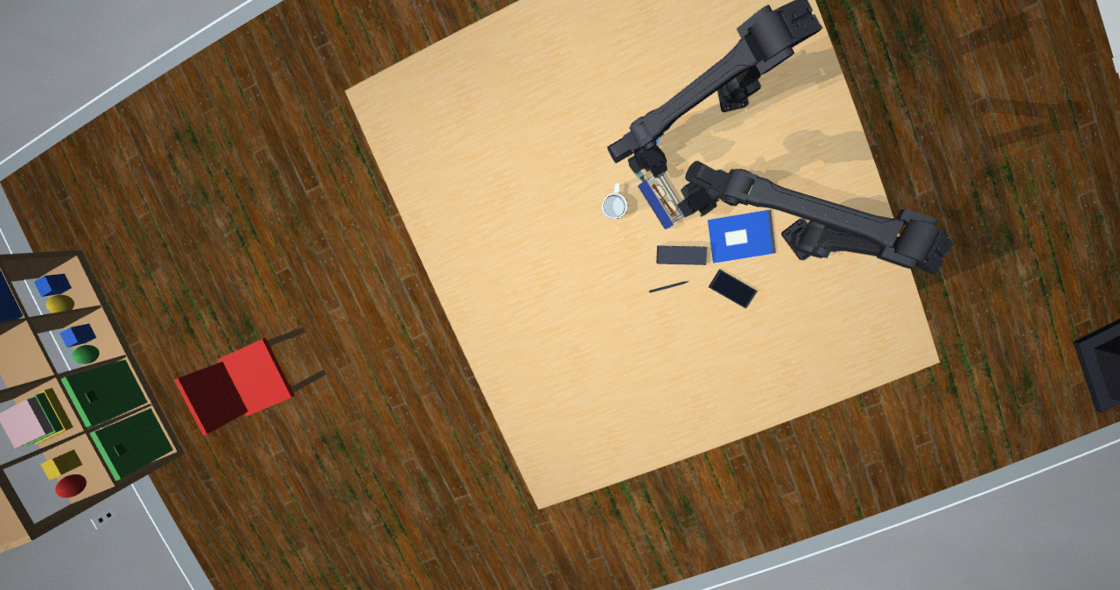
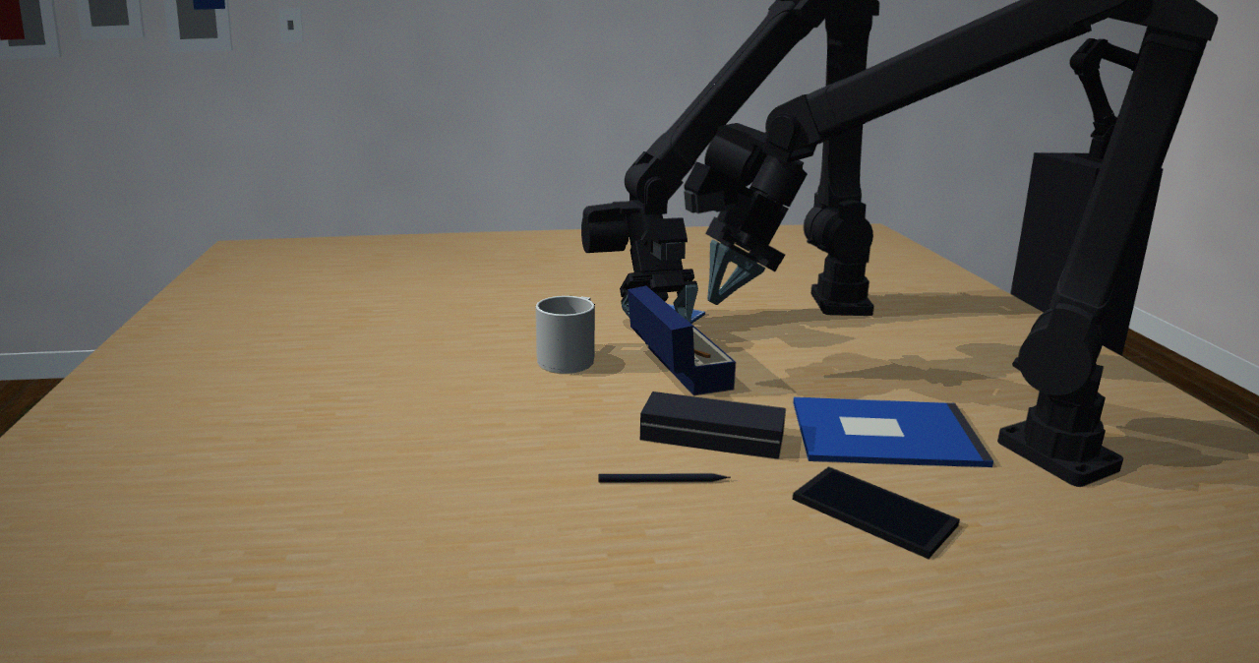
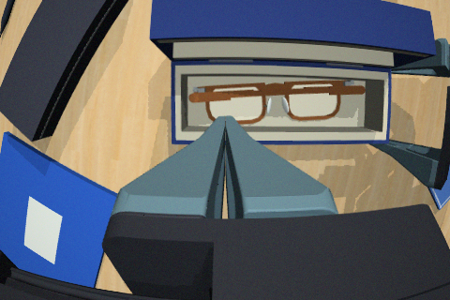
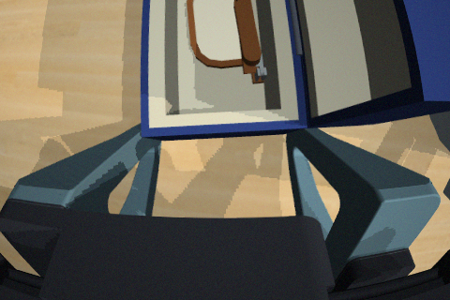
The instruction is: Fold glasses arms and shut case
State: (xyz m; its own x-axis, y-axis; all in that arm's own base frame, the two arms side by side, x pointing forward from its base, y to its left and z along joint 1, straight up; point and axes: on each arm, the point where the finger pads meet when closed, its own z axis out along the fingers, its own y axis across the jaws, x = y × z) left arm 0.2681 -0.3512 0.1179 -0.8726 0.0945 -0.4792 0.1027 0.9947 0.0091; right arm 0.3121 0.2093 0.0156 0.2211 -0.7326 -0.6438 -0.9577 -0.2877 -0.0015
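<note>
Now: left hand 7 cm above the blue glasses case, 5 cm short of it and 4 cm to the left of it. From my left hand the other things lie so: grey mug: 18 cm ahead, 10 cm to the right, 8 cm below; black box: 15 cm to the left, 10 cm below, 5 cm ahead.
</note>
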